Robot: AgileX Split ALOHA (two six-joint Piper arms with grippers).
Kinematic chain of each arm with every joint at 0, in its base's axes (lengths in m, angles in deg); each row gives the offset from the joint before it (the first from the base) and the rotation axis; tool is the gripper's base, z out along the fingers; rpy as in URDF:
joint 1: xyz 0 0 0.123 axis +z
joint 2: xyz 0 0 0 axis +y
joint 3: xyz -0.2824 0 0.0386 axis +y
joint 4: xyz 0.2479 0 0.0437 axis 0.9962 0 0.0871
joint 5: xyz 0 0 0 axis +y
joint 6: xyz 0.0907 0 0.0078 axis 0.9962 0 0.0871
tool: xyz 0 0 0 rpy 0 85 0
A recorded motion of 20 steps. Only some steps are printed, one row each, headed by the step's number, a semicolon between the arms.
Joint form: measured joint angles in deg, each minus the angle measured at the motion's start. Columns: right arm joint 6, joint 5, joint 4, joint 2, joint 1, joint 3; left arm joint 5, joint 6, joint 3, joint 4, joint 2, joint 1.
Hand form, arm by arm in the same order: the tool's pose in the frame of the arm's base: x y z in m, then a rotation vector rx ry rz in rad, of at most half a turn. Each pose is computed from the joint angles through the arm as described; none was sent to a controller.
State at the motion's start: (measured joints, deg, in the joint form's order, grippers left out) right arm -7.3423 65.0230 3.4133 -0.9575 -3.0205 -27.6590; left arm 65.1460 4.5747 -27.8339 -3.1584 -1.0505 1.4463
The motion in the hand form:
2: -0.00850 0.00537 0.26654 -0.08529 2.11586 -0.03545; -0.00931 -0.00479 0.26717 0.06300 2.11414 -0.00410
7: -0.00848 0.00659 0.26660 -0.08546 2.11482 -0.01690; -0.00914 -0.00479 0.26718 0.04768 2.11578 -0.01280
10: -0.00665 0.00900 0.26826 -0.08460 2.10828 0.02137; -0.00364 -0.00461 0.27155 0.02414 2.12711 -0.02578
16: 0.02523 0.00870 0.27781 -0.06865 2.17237 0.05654; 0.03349 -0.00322 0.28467 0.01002 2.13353 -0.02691
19: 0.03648 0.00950 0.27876 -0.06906 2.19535 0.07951; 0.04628 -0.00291 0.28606 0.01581 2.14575 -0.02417
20: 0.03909 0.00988 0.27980 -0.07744 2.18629 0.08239; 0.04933 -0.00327 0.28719 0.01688 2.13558 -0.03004
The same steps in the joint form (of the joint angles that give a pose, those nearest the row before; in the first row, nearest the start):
2: 0.00 0.00 0.00 0.00 0.00 0.00; 0.00 0.00 0.00 0.00 0.00 0.00
7: 0.06 0.00 0.85 0.00 0.00 0.00; 0.00 -0.83 0.00 0.00 0.07 0.00
10: 0.18 -0.71 2.63 0.56 0.00 -0.09; -1.04 -2.02 -0.56 0.00 2.29 0.00
16: 0.07 -6.83 4.02 11.03 0.00 -0.65; -11.02 -2.16 -1.05 0.01 13.12 -0.01
19: -0.47 -8.83 5.26 14.49 0.00 -0.65; -13.94 -1.61 -1.05 -0.13 16.75 0.00
20: -1.15 -9.87 5.77 15.10 -0.01 -0.65; -15.19 -1.40 -1.05 -0.55 17.44 -0.01

